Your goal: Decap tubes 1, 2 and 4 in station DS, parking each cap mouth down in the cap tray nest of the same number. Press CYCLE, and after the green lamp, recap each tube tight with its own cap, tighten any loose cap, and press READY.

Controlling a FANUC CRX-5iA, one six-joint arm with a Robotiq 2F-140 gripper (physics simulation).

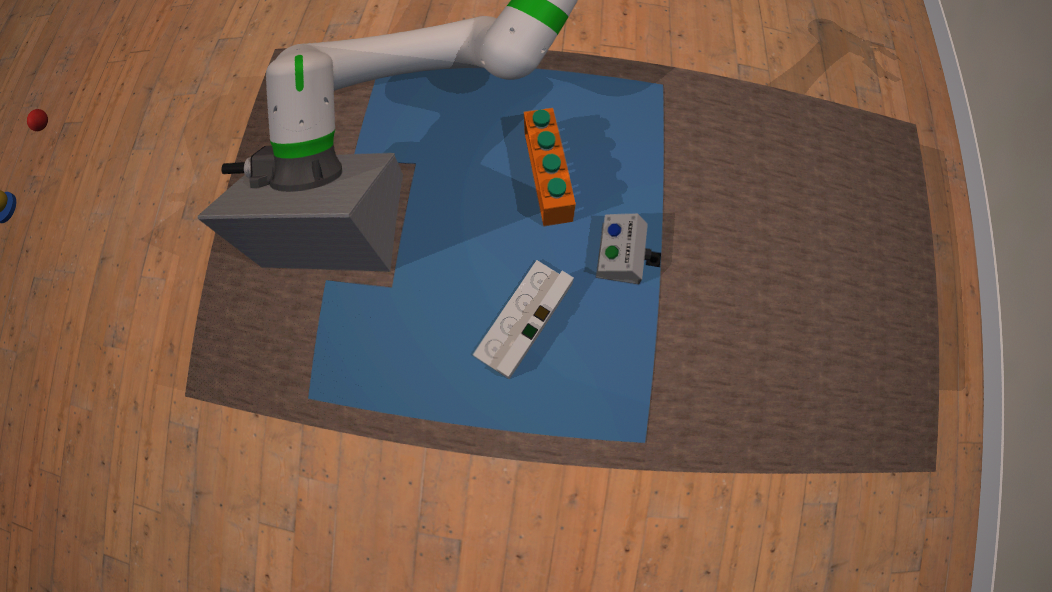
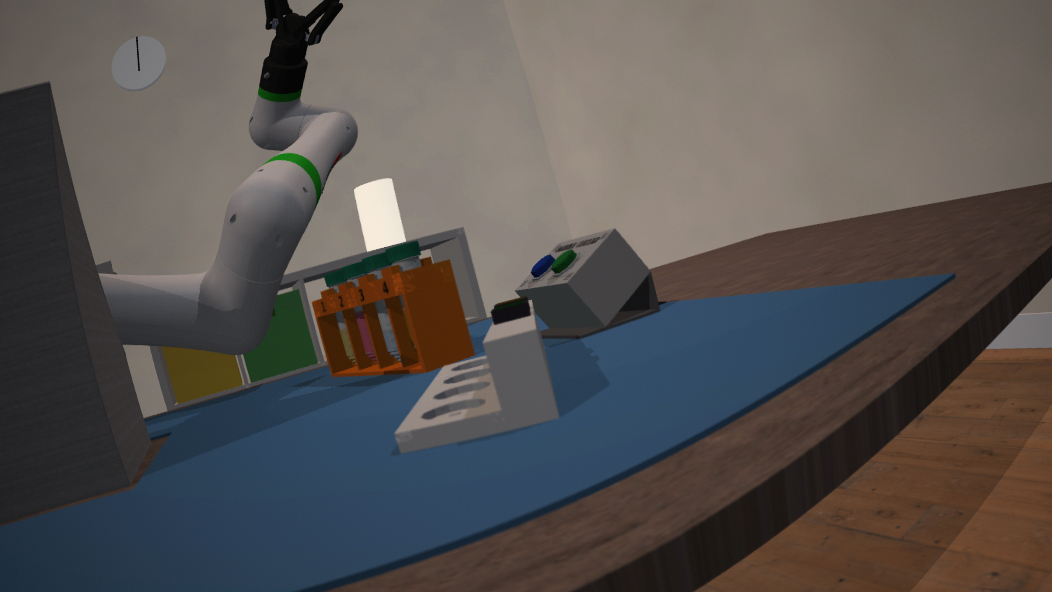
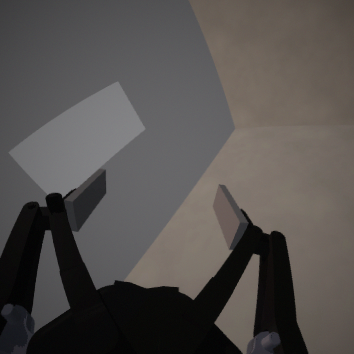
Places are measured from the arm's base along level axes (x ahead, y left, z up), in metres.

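Pixels of known places: gripper, fingertip midpoint: [image 3: 160, 188]; arm's base, origin of the base link: [image 1: 305, 177].
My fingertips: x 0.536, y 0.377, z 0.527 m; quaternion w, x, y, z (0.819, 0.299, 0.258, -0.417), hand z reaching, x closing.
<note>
Ahead of a thing's pixels: the offset from my fingertips to its top centre. "pt": to the spot under its first point. Level surfaces: height alone.
The orange tube rack @[dz -0.615, dx -0.082, dy -0.280 m] [image 1: 557, 214] [image 2: 445, 316] stands upright on the mat. Green caps sit on its tubes, including cap 1 @[dz -0.597, dx -0.100, dy -0.204 m] [image 1: 541, 117], cap 2 @[dz -0.597, dx -0.088, dy -0.255 m] [image 1: 545, 139] and cap 4 @[dz -0.597, dx -0.064, dy -0.356 m] [image 1: 556, 187] [image 2: 403, 252]. Whether any cap is loose cannot be told. The white cap tray @[dz -0.664, dx -0.114, dy -0.583 m] [image 1: 509, 363] [image 2: 526, 375] has a row of empty round nests and two dark, unlit lamp squares. The button box @[dz -0.634, dx +0.070, dy -0.440 m] [image 1: 621, 266] [image 2: 606, 283] carries a blue button @[dz -0.643, dx +0.050, dy -0.416 m] [image 1: 614, 229] [image 2: 542, 265] and a green button @[dz -0.643, dx +0.046, dy -0.460 m] [image 1: 611, 251] [image 2: 563, 260]. My gripper [image 2: 302, 7] [image 3: 160, 188] is open and empty, high above the rack, pointing up and away from the table.
The grey robot pedestal [image 1: 294, 239] [image 2: 58, 331] stands at the left. The arm [image 1: 411, 55] [image 2: 268, 206] reaches over the back of the blue mat @[dz -0.718 m] [image 1: 441, 390] [image 2: 735, 331]. A glowing white cylinder [image 2: 378, 213] shows behind the rack. A black connector @[pt dz -0.697, dx +0.134, dy -0.450 m] [image 1: 653, 257] sticks out beside the button box.
</note>
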